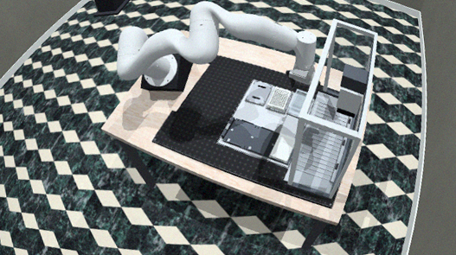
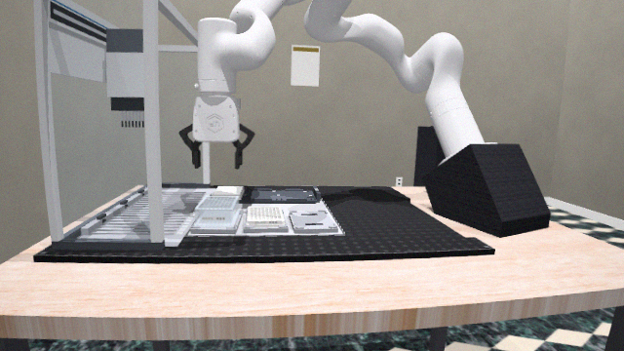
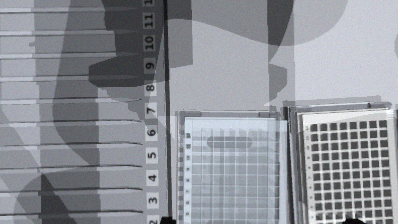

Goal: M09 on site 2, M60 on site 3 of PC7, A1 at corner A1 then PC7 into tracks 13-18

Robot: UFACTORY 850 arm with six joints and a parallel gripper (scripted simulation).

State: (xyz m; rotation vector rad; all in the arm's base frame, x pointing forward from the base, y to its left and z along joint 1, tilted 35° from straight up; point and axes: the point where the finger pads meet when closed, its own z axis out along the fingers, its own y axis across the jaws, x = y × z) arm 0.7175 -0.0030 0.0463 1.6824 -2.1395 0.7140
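Now: the deep-well block M09 110 mm below my hand. Round my hand: nest S3: 140 mm below; post: 130 mm to the left, 130 mm ahead, 100 mm above; nest S1: 220 mm behind, 140 mm below, 50 mm to the left.
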